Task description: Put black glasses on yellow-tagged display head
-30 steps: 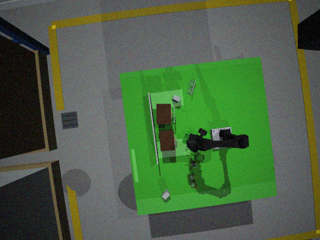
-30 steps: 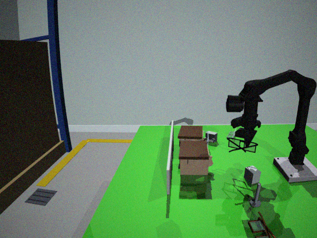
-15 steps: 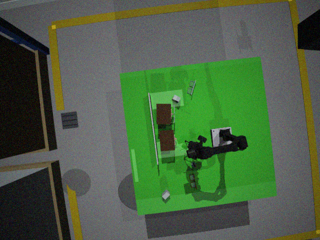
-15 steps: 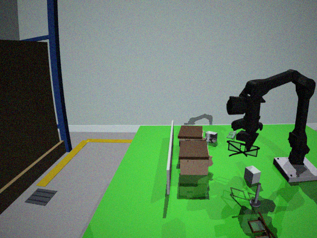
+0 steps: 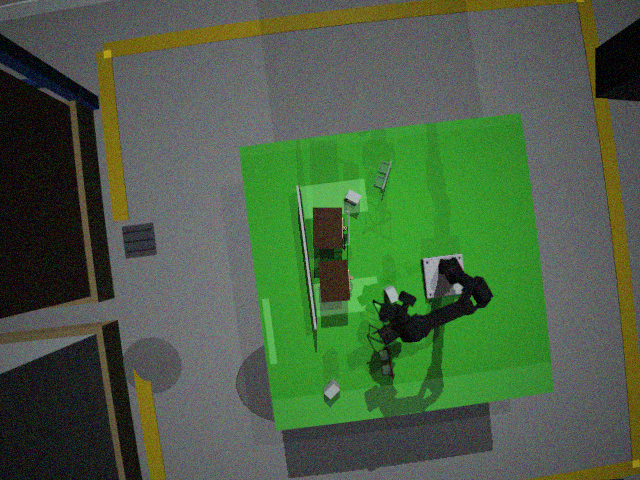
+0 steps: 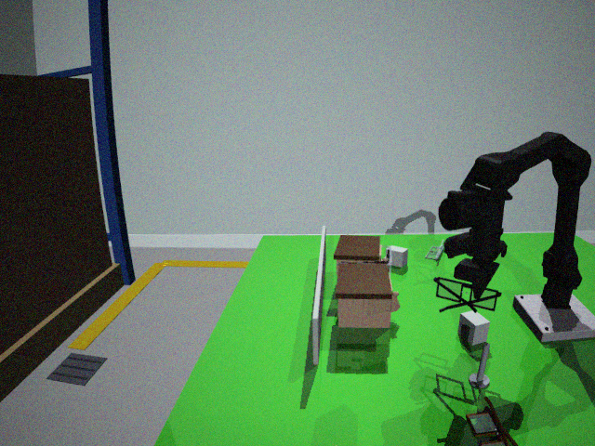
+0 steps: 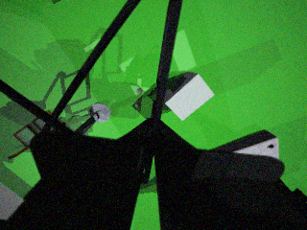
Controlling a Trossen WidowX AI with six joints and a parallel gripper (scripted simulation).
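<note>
Now: gripper tip 10 mm past the post, 110 mm to the right of it and 100 mm above it. From my gripper tip the other things lie so: white panel: 360 mm ahead, 200 mm to the right, 70 mm below.
</note>
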